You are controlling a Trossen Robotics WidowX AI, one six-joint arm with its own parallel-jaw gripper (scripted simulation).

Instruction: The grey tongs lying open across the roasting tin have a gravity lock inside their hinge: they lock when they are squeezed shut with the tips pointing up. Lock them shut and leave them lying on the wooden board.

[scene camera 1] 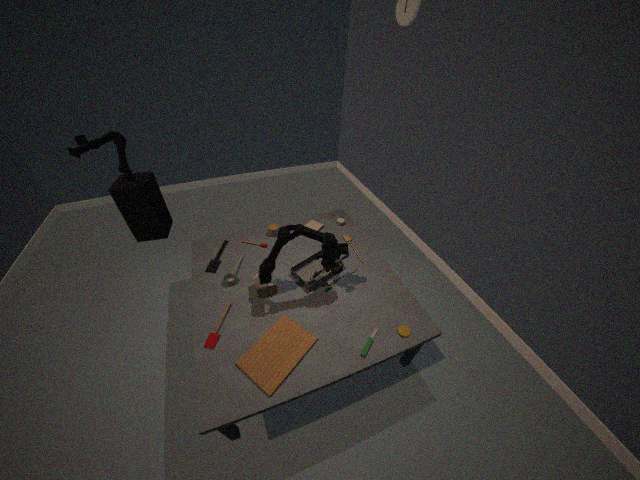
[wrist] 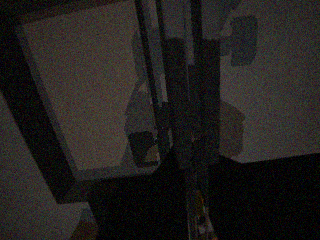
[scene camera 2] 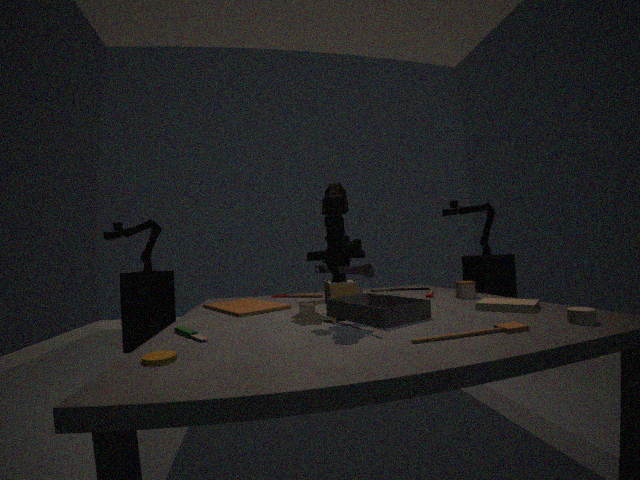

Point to a roasting tin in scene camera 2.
378, 310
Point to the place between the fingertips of my gripper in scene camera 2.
At 338, 282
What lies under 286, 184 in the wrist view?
My gripper.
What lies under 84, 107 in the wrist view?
A roasting tin.
